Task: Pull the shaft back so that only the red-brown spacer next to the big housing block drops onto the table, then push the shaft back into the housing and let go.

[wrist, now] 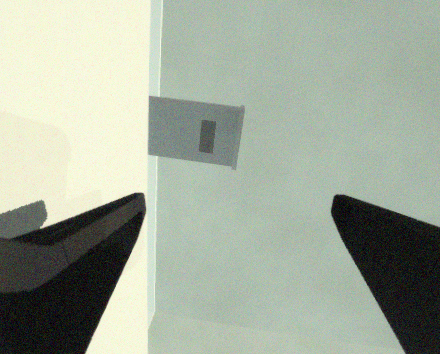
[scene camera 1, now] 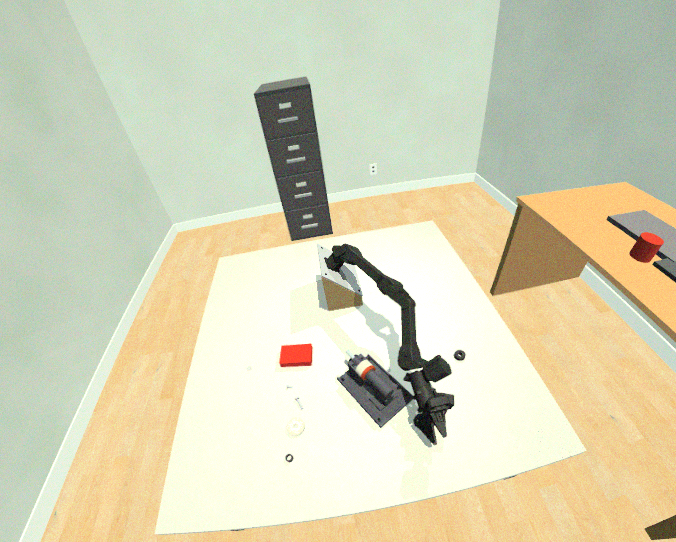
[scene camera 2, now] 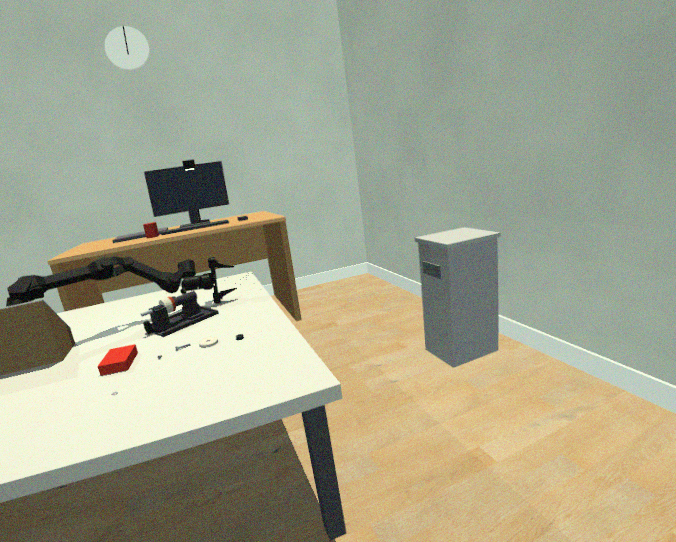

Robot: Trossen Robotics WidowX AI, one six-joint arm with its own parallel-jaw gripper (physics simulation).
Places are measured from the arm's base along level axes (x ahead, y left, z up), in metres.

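Pixels of known places: gripper, fingertip midpoint: (wrist: 238,202) (scene camera 1: 440,441) (scene camera 2: 235,277); arm's base, link origin: (scene camera 1: 331,265) (scene camera 2: 17,315).
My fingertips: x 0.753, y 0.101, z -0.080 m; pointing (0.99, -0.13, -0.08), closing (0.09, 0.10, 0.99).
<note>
For each thing: its top centre in the pictures, then the offset to it from my fingertips. "*": a spot on its surface instead.
- red-brown spacer, top centre: (scene camera 1: 367,368) (scene camera 2: 168,297) dx -0.279, dy -0.113, dz +0.017 m
- cream spacer, surface spot: (scene camera 1: 362,368) (scene camera 2: 167,299) * dx -0.287, dy -0.129, dz +0.014 m
- silver shaft end, surface spot: (scene camera 1: 349,354) (scene camera 2: 146,311) * dx -0.365, dy -0.151, dz -0.005 m
- red box, top centre: (scene camera 2: 117,354) (scene camera 1: 295,353) dx -0.472, dy -0.339, dz -0.060 m
- pale disc, top centre: (scene camera 2: 208,340) (scene camera 1: 295,426) dx -0.208, dy -0.393, dz -0.081 m
- small dark ring, top centre: (scene camera 2: 239,335) (scene camera 1: 289,457) dx -0.117, dy -0.430, dz -0.080 m
The fixture's dark base plate (scene camera 1: 382,416) lies on the table. A dark cylindrical part (scene camera 1: 380,386) (scene camera 2: 186,299) rests along it. A red-brown spacer (scene camera 1: 367,373) (scene camera 2: 172,300) sits against the near end of this part. A cream spacer (scene camera 1: 362,368) (scene camera 2: 165,304) is beside it, toward the dark upright block (scene camera 2: 160,318). The silver shaft end (scene camera 1: 349,354) (scene camera 2: 146,312) sticks out beyond that block. My gripper (scene camera 1: 439,439) (scene camera 2: 234,277) (wrist: 238,202) is wide open and empty, beyond the cylinder end of the fixture and apart from it. The fixture's spacers do not show in the wrist view.
A red box (scene camera 1: 296,355) (scene camera 2: 117,359), small screws (scene camera 1: 299,403), a pale disc (scene camera 1: 295,426) (scene camera 2: 208,342) and a small dark ring (scene camera 1: 288,457) (scene camera 2: 239,337) lie beside the fixture. Another dark ring (scene camera 1: 459,355) lies across the arm. A wedge-shaped stand (scene camera 1: 343,301) is by the arm's base.
</note>
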